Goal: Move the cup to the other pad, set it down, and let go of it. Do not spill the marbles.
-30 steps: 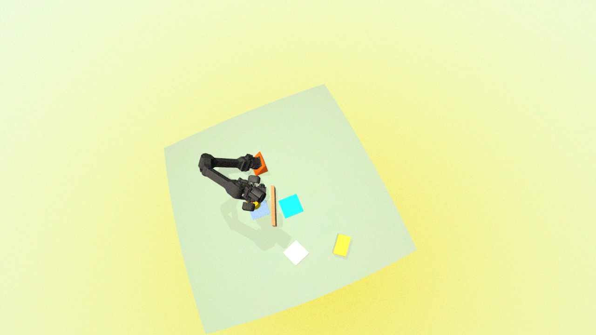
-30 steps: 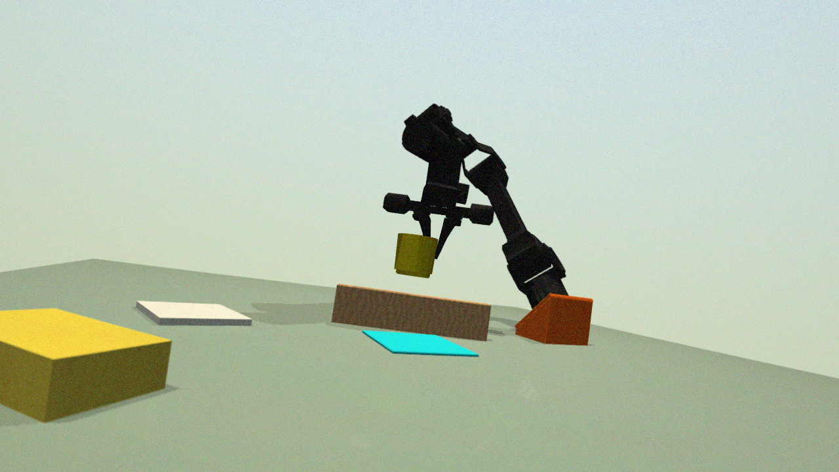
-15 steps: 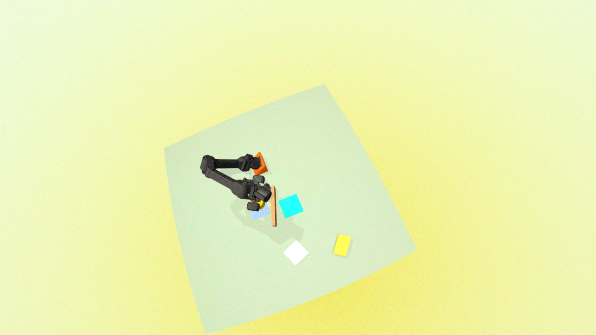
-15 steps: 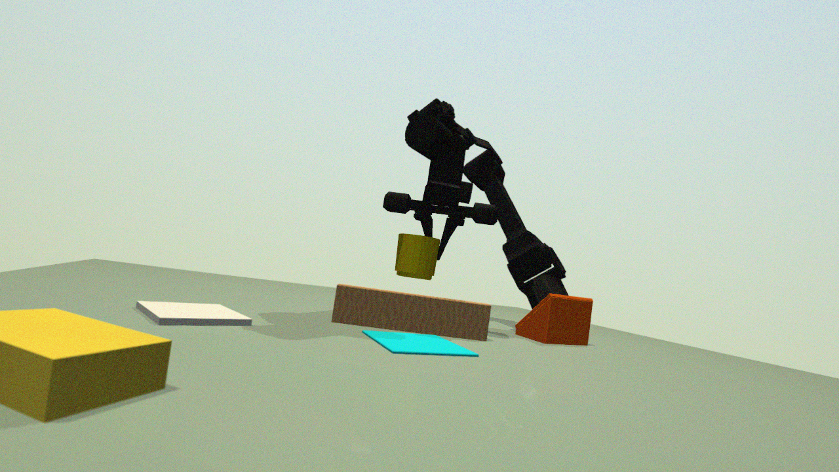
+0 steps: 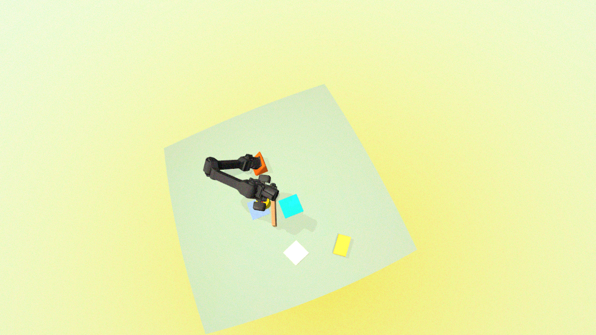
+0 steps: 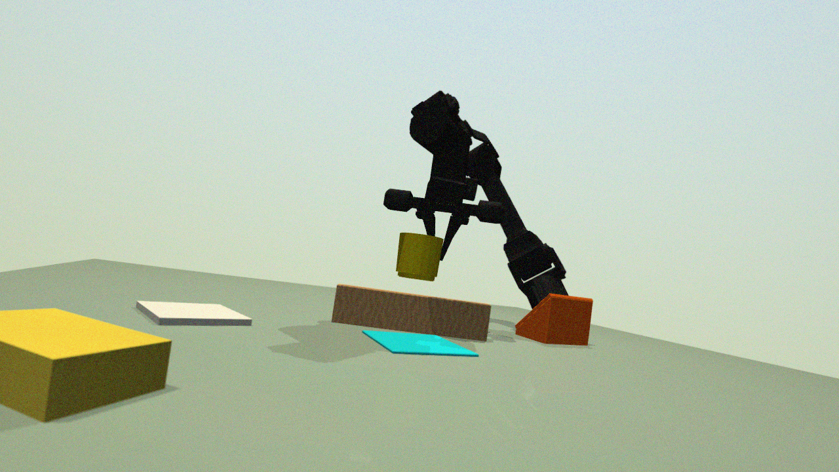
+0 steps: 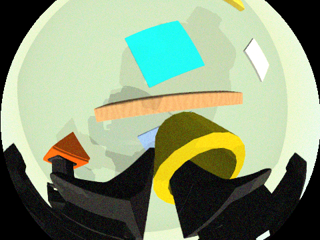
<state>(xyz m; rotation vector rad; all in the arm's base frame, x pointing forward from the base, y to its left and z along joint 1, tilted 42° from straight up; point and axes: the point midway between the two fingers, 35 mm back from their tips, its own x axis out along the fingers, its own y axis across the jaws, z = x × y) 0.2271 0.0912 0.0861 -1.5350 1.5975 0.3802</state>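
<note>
Now: the cyan pad 5 cm ahead of my gripper tip, 12 cm to the left of it and 12 cm below it. Also, from my gripper tip: low wooden wall: 4 cm ahead, 3 cm to the left, 9 cm below; then yellow cup: 2 cm ahead, 1 cm to the right; then light blue pad: 2 cm ahead, 7 cm to the right, 12 cm below.
</note>
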